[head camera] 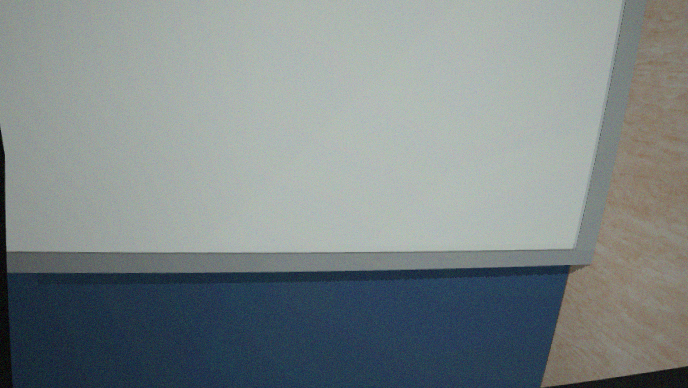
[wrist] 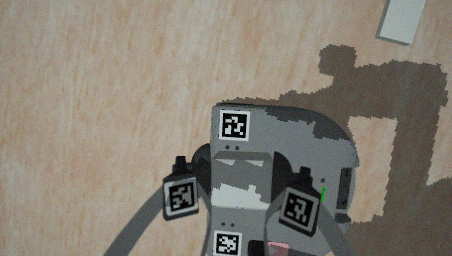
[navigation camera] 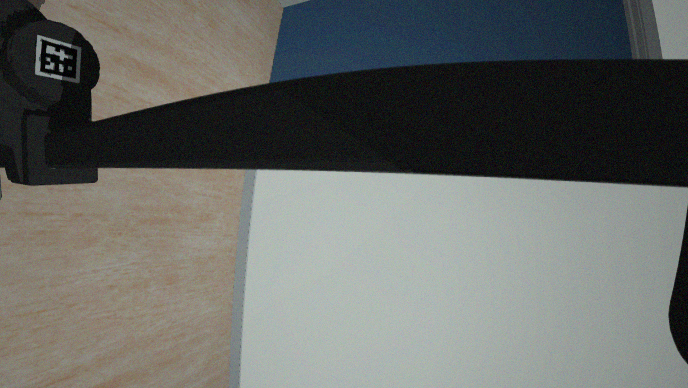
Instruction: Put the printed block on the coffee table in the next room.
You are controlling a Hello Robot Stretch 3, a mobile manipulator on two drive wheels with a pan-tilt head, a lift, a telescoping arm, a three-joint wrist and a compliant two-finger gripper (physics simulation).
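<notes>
In the wrist view my gripper points down at the floor and is shut on the printed block, a grey block with white patches that fills the gap between the two finger pads. The block hangs right above my own grey base, which carries a square marker. Neither the head view nor the navigation view shows the gripper or the block. My black arm crosses the navigation view as a dark bar. No coffee table that I can make out is in view.
A large white flat surface with a grey edge fills the head and navigation views, bordered by a dark blue area. Wood floor lies beside it. A pale grey slab lies on the floor.
</notes>
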